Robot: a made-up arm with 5 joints.
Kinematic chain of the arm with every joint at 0, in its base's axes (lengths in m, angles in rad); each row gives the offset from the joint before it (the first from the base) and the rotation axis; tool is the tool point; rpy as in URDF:
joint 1: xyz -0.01 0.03 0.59 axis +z
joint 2: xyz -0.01 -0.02 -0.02 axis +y
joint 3: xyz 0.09 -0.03 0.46 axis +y
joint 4: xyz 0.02 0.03 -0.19 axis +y
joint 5: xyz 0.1 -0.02 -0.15 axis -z
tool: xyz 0 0.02 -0.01 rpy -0.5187 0.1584 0.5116
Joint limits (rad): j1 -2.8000..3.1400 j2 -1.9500..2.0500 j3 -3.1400..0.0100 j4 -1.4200..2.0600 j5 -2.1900..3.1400
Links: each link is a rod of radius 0.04 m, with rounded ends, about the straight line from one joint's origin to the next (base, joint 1, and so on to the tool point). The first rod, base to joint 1, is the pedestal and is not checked.
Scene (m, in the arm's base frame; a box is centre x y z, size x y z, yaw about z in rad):
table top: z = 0
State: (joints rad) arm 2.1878 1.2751 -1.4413 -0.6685 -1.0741
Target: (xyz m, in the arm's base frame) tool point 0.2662 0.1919 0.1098
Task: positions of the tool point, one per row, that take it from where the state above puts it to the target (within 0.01 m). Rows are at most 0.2 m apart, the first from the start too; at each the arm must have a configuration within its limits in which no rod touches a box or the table.
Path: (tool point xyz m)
1: -0.2047 0.6390 0.3149
2: -0.0365 0.6164 0.2511
3: 0.1054 0.5439 0.1977
4: 0.2066 0.4365 0.1559
5: 0.2599 0.3128 0.1265
6: 0.2662 0.1919 0.1098

